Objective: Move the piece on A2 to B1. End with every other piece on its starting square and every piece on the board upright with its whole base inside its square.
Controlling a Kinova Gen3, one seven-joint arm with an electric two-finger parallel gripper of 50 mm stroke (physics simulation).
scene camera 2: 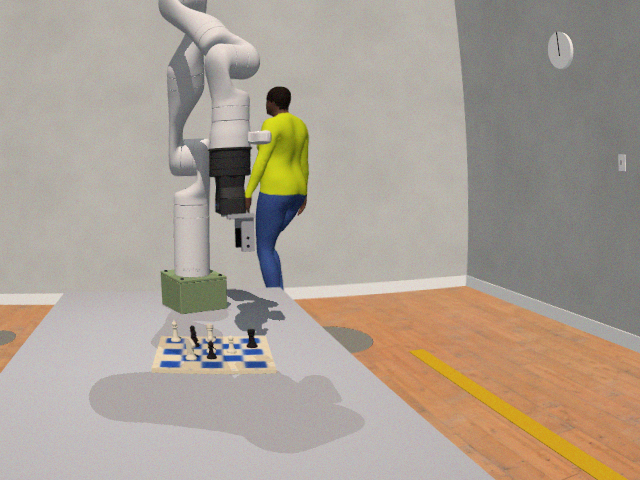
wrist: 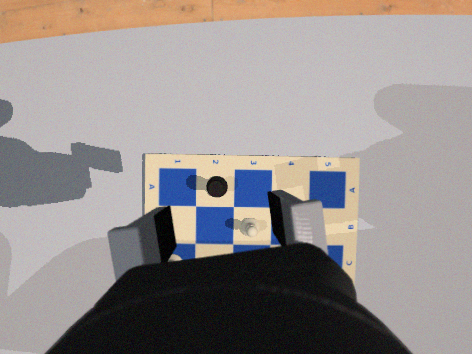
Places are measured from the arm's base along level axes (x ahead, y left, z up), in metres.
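Pixels of known places: gripper, between the fingertips: [scene camera 2: 244, 249] [wrist: 221, 219]; arm's base, origin of its link: [scene camera 2: 192, 273].
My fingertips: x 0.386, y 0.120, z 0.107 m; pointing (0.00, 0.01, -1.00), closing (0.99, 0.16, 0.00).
Observation:
Ahead of a thing's pixels: the offset from my fingertips to its top centre. "spot": to the spot under its first point.
The black rook @(0.008 m back, 0.006 m left, 0.152 m down) [scene camera 2: 251, 338] [wrist: 216, 186] stands upright on cream square A2, near the board's A edge. The cream square B1 @(spot: 0.041 m back, 0.034 m right, 0.185 m down) [wrist: 184, 225] has no piece on its visible part in the wrist view; a finger covers its left side. My gripper [scene camera 2: 245, 242] [wrist: 221, 219] is open and empty, high above the board @(0.028 m ahead, 0.071 m right, 0.185 m down) [scene camera 2: 214, 370] [wrist: 290, 159]. In the wrist view the rook shows between and slightly beyond the fingertips. A white piece @(0.026 m ahead, 0.034 m right, 0.153 m down) [scene camera 2: 231, 345] [wrist: 251, 227] stands upright on B3. The gripper body hides the board's lower rows in the wrist view.
On the board's other side stand a white piece @(0.052 m back, 0.074 m right, 0.152 m down) [scene camera 2: 209, 332] [wrist: 175, 258] on C1, a white corner piece @(0.049 m back, 0.146 m right, 0.141 m down) [scene camera 2: 174, 331], a white piece @(0.070 m ahead, 0.109 m right, 0.145 m down) [scene camera 2: 190, 351] and black pieces @(0.013 m back, 0.106 m right, 0.153 m down) [scene camera 2: 193, 334] @(0.064 m ahead, 0.071 m right, 0.153 m down) [scene camera 2: 211, 351]. The green base [scene camera 2: 193, 294] stands behind the board. A person [scene camera 2: 284, 155] stands behind the table.

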